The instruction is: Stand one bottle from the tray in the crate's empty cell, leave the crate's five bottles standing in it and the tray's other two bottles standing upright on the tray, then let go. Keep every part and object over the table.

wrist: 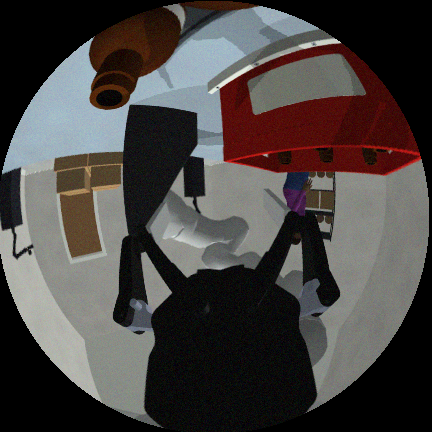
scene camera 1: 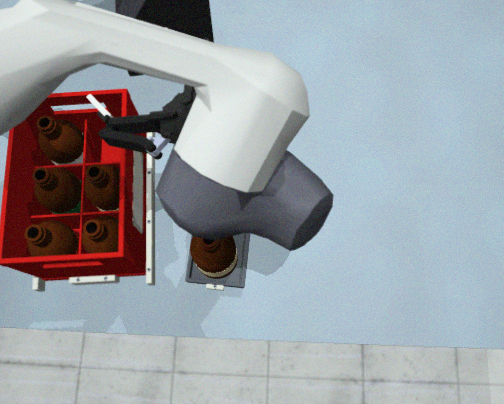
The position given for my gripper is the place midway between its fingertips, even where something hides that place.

Note:
In view: my gripper (scene camera 1: 131, 68) and a white strip (scene camera 1: 150, 196).
My gripper also shows in the wrist view (wrist: 215, 203).

